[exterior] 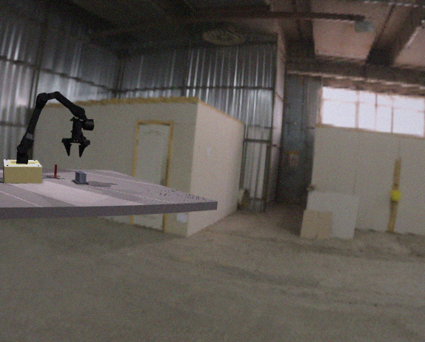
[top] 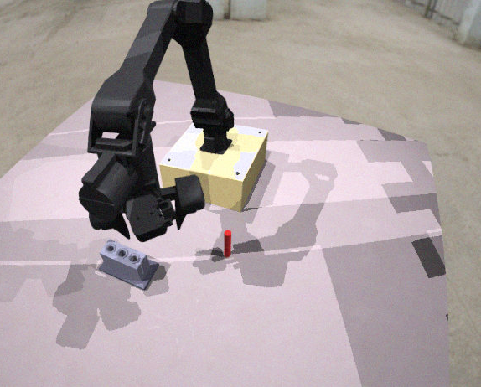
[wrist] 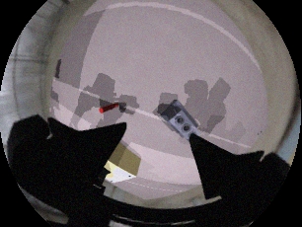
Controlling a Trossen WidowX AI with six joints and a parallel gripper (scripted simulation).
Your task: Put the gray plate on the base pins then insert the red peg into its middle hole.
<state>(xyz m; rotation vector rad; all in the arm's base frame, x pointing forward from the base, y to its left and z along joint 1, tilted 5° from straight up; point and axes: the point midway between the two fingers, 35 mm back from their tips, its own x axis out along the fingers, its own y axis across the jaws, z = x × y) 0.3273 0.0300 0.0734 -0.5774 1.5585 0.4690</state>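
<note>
Now: gripper tip 100 mm to the right of the red peg, 100 mm past it and 100 mm above it. Round my gripper tip: gray plate (90 mm below, 80 mm to the right, 30 mm ahead); base (130 mm below, 80 mm to the right, 30 mm ahead).
</note>
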